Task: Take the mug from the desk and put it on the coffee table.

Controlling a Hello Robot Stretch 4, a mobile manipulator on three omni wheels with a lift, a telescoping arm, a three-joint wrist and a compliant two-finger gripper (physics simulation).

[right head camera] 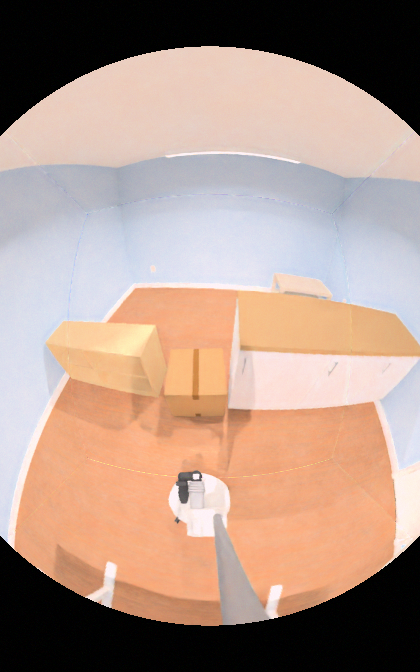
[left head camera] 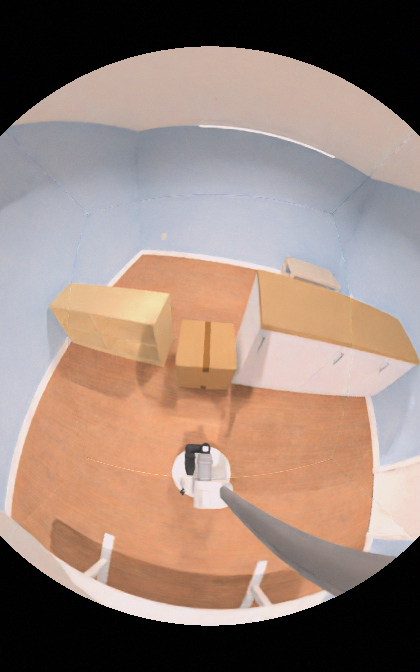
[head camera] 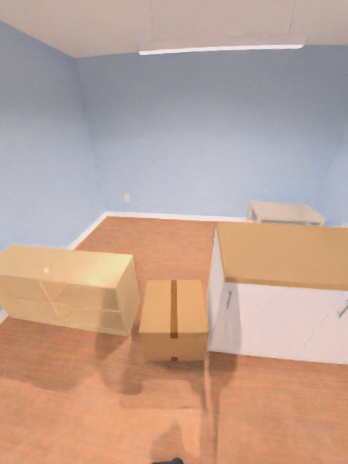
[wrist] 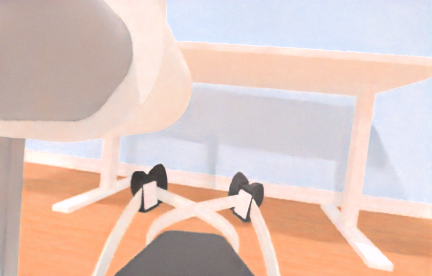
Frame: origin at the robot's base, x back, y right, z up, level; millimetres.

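Seen in the pictures: gripper, fingertip midpoint: (wrist: 198,183).
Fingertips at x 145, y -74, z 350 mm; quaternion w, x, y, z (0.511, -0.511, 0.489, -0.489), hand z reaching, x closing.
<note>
A point is followed by its place in that frame.
The mug does not show in these views. A white table with T-shaped legs, which looks like the desk (wrist: 280,72) @(x 1052, y -345, z 667 mm), stands against the wall in the wrist view, seen from below its top; its legs also show low in the left head view (left head camera: 107,550) and right head view (right head camera: 110,575). A small pale low table, perhaps the coffee table (head camera: 287,212) @(x -2447, y 1668, z 423 mm) (left head camera: 312,274) (right head camera: 303,286), stands at the back right behind the cabinet. My gripper (wrist: 198,183) @(x 145, y -74, z 350 mm) is open and empty, with its two fingertips apart, and points toward the desk from some distance.
A long white cabinet (head camera: 280,320) @(x -705, y 619, z 541 mm) (left head camera: 310,360) (right head camera: 290,380) with a wooden top stands ahead right. A cardboard box (head camera: 174,320) @(x -824, y -7, z 379 mm) (left head camera: 206,350) (right head camera: 196,375) sits on the floor beside it. A low yellowish shelf unit (head camera: 75,260) @(x -1226, y -820, z 583 mm) (left head camera: 120,300) (right head camera: 110,335) stands ahead left.
</note>
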